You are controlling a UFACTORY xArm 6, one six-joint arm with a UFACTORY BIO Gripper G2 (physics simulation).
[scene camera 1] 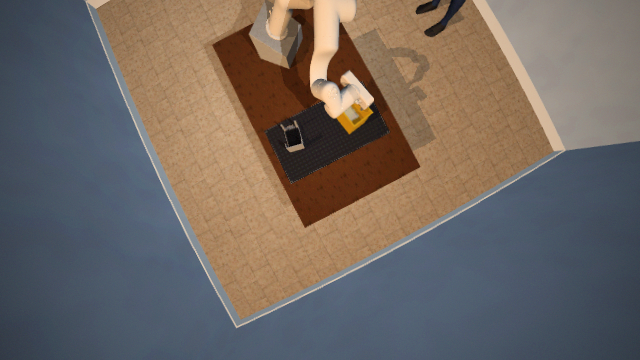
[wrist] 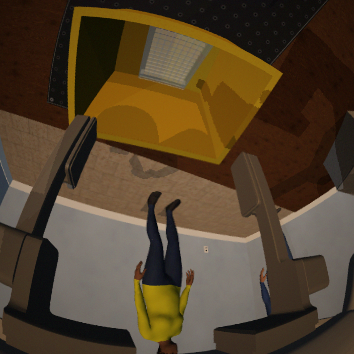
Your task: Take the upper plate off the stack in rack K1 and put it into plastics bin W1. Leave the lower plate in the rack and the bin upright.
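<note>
A pale, clear-looking plate [scene camera 1: 353, 115] [wrist: 173, 57] lies inside the yellow plastics bin W1 [scene camera 1: 351, 131] [wrist: 250, 122]. It looks flat on the bin's floor. The bin stands upright on the dark mat. My gripper [wrist: 164, 162] is partly open and empty, above the bin's rim in the wrist view, with its two fingers well apart. In the scene view its fingertips are hidden by its own white body over the bin's upper right side. Rack K1 [scene camera 1: 295, 148] stands at the mat's left end with a black surface inside; the lower plate cannot be made out there.
The dark perforated mat [scene camera 1: 330, 155] [wrist: 235, 25] lies on the brown table [scene camera 1: 350, 170]. The grey robot base block [scene camera 1: 272, 52] stands at the table's back. A person in a yellow top [wrist: 162, 305] stands on the floor beyond the table.
</note>
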